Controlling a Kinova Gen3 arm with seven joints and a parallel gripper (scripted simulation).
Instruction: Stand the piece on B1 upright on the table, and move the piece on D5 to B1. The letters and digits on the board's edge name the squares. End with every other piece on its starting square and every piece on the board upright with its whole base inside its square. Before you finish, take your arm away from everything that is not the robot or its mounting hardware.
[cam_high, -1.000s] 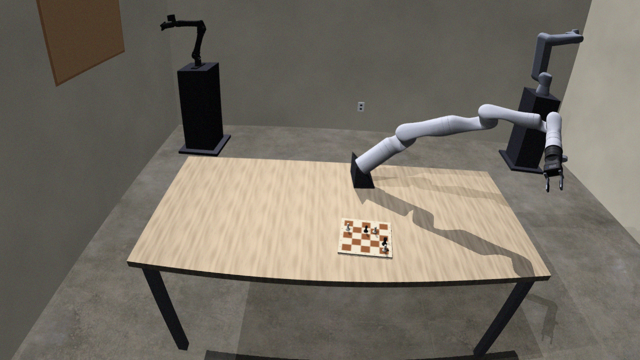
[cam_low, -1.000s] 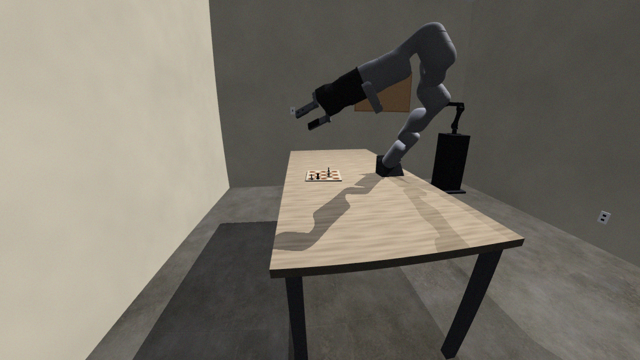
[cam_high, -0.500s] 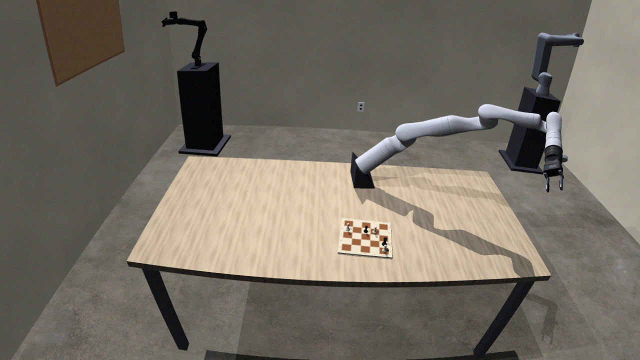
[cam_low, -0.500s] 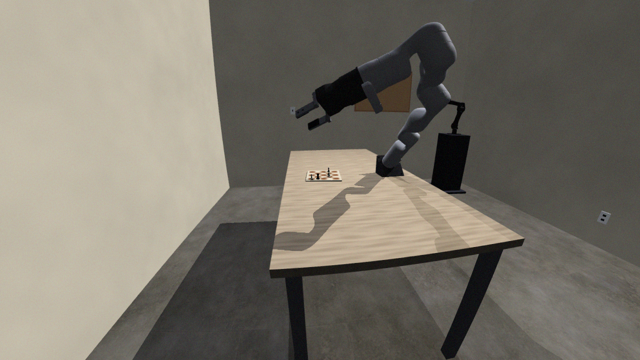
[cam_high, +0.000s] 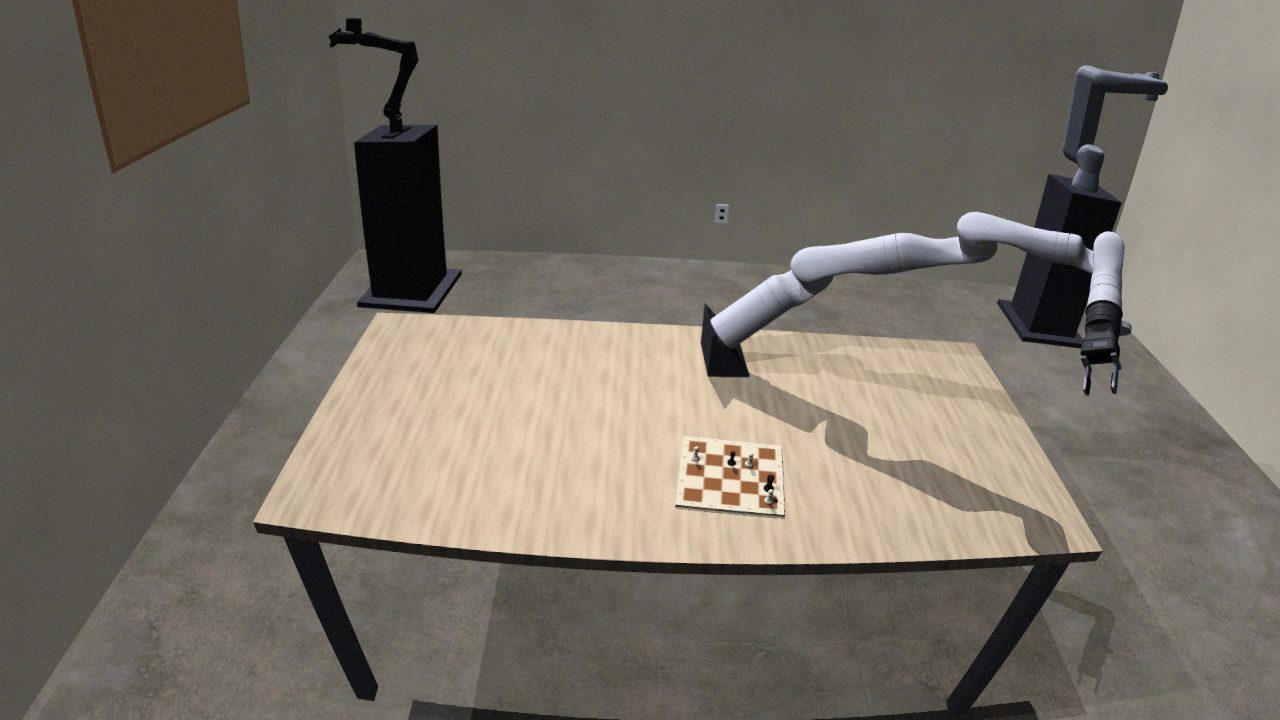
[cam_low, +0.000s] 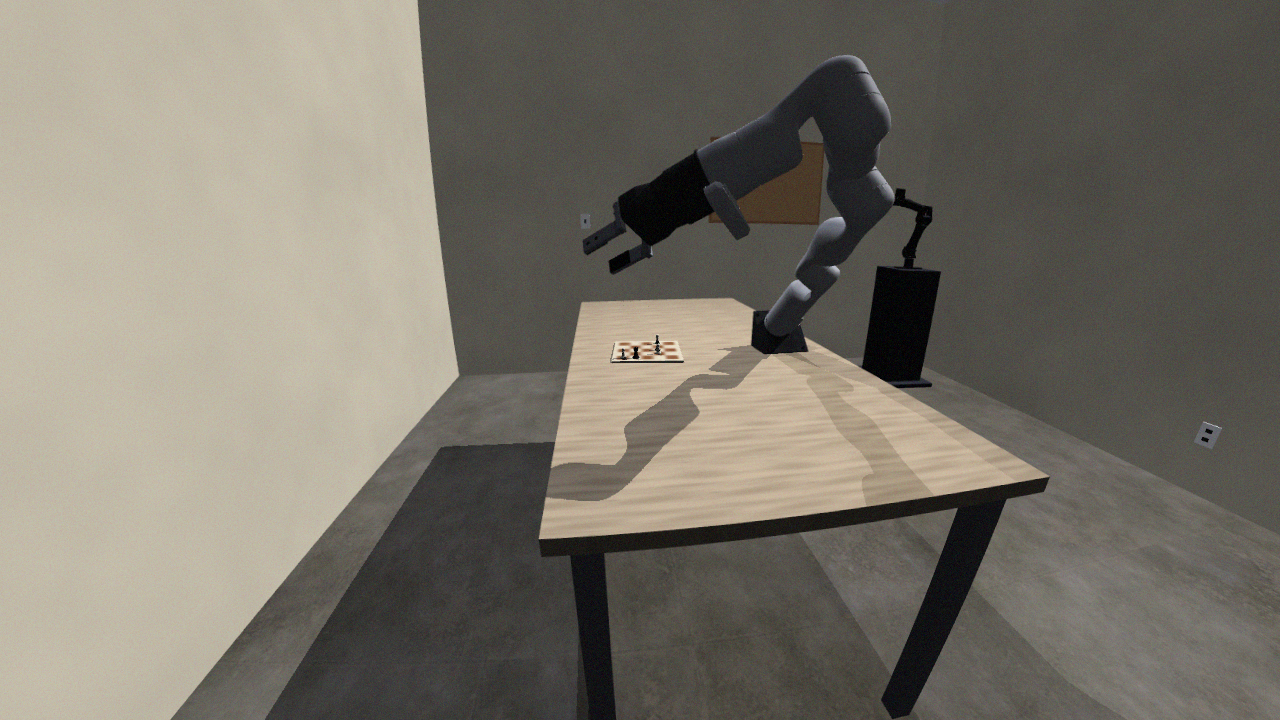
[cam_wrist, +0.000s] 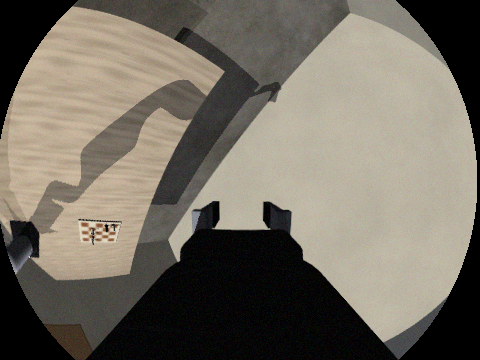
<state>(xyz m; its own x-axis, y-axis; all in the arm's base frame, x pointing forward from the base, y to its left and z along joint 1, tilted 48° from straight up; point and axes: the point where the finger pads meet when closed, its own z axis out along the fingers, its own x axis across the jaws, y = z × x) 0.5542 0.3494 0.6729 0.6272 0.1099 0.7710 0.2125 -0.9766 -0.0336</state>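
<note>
The chessboard lies 80 mm behind my hand, 700 mm to the right of it and 360 mm below it.
</note>
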